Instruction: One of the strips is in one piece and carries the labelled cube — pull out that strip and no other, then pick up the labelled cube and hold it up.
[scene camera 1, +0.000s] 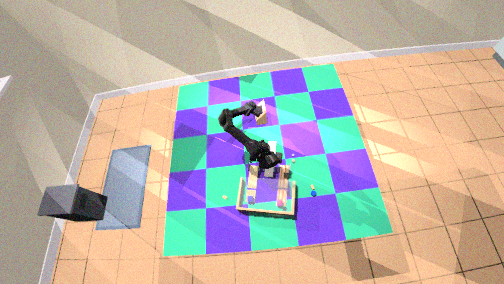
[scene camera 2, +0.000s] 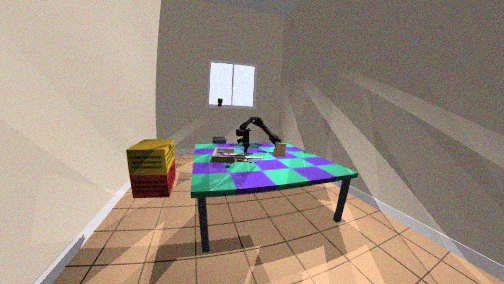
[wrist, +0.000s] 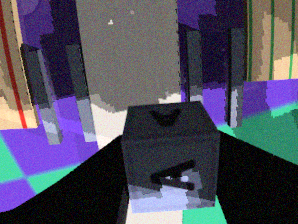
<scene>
my gripper: holds a labelled cube (wrist: 171, 152)
</scene>
